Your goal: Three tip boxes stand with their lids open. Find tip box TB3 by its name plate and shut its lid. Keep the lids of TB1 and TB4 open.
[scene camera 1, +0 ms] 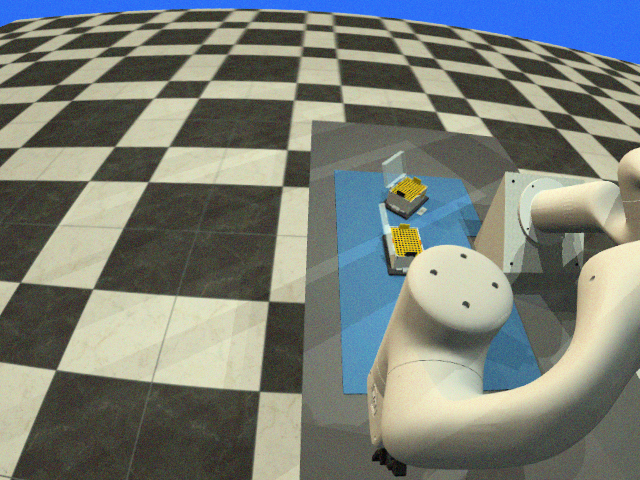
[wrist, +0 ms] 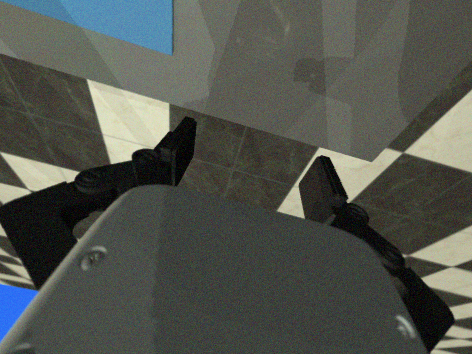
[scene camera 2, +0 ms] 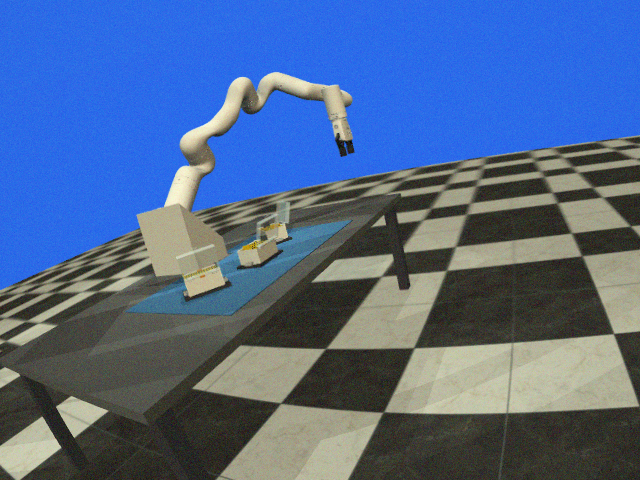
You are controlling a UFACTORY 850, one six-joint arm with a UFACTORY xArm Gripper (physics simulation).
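Note:
Three tip boxes stand on the blue mat with clear lids raised. In scene camera 2, one box is in front, one box in the middle and one box at the back. Scene camera 1 shows a far box and a nearer box, both with yellow racks; the arm hides the third. No name plate is readable, so I cannot tell which is TB3. My gripper is open and empty, high above the table's end and away from all boxes.
The blue mat lies on the grey table. The robot's base block stands beside the mat. The raised lids stick up above the boxes. The table's edge and corner show beyond the fingers in the wrist view.

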